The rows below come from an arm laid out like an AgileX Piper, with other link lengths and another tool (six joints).
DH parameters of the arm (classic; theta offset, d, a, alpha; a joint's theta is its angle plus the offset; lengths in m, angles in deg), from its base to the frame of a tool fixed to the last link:
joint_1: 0 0.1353 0 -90
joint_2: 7.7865 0 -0.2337 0
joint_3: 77.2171 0 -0.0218 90
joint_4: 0 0.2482 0 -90
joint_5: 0 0 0 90
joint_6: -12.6 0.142 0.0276 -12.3
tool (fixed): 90 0.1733 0 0
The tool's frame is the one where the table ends.
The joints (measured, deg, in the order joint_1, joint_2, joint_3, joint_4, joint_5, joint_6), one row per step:
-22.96, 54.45, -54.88, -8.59, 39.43, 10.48
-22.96, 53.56, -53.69, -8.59, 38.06, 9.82
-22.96, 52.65, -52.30, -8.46, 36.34, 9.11
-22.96, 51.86, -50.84, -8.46, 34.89, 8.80
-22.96, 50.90, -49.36, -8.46, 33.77, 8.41
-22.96, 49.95, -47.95, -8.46, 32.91, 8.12
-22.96, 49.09, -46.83, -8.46, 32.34, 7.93
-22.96, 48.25, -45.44, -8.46, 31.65, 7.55
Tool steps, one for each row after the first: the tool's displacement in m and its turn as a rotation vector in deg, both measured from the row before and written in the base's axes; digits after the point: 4 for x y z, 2 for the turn. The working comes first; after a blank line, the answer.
Tool pose at each row, in the base's axes (x y z in m, rotation vector in deg; the steps are taken from these numbers as rounded here):
0.3494, -0.1452, 0.1863, 100.36, 83.16, 39.29
0.3500, -0.1450, 0.1875, 98.92, 83.33, 39.36
0.3513, -0.1444, 0.1886, 97.34, 83.45, 39.61
0.3517, -0.1438, 0.1873, 96.36, 83.47, 39.78
0.3507, -0.1429, 0.1855, 95.52, 83.60, 39.81
0.3492, -0.1418, 0.1831, 94.92, 83.73, 39.82
0.3475, -0.1408, 0.1813, 94.49, 83.79, 39.84
0.3455, -0.1398, 0.1775, 94.07, 84.12, 39.68

0.0006, 0.0002, 0.0012, -0.91, -0.69, 0.56
0.0013, 0.0006, 0.0011, -0.90, -0.86, 0.64
0.0004, 0.0006, -0.0013, -0.55, -0.57, 0.37
-0.0010, 0.0009, -0.0018, -0.53, -0.38, 0.35
-0.0015, 0.0011, -0.0024, -0.38, -0.24, 0.27
-0.0017, 0.0010, -0.0018, -0.27, -0.20, 0.18
-0.0020, 0.0010, -0.0038, -0.35, 0.04, 0.28

